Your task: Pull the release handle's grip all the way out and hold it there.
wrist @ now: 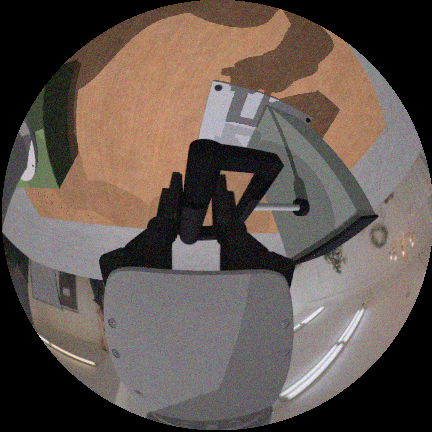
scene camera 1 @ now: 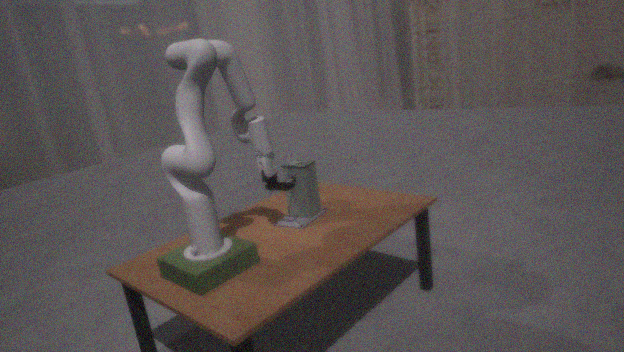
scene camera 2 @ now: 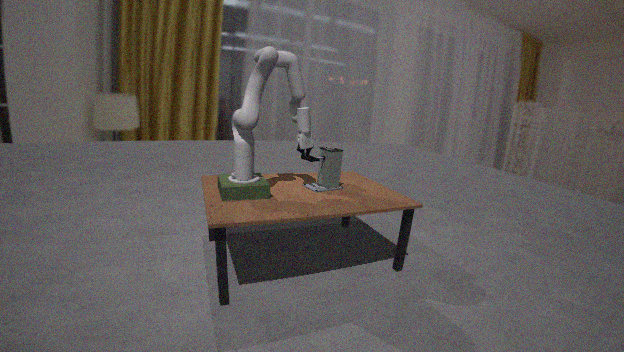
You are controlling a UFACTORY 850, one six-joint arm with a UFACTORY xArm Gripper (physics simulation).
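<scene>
The release handle's black grip point(wrist: 270, 162) is a triangular loop. A light metal rod point(wrist: 277, 206) runs from its side into a round black collar on the grey-green housing point(scene camera 1: 305, 192) point(scene camera 2: 331, 170) point(wrist: 325, 227). A long stretch of rod shows between grip and housing. My gripper point(scene camera 1: 276, 183) point(scene camera 2: 307, 154) point(wrist: 197, 184) is shut on the grip's thick bar, with one finger on each side of it in the wrist view. It is beside the housing, well above the table. The fingers' contact with the bar is partly hidden.
The housing stands on a light grey base plate point(scene camera 1: 287, 222) point(scene camera 2: 315, 187) point(wrist: 210, 117) on the wooden table point(scene camera 1: 350, 215) point(scene camera 2: 370, 197) point(wrist: 125, 125). The arm's green base block point(scene camera 1: 205, 272) point(scene camera 2: 245, 190) point(wrist: 48, 167) is at the other end.
</scene>
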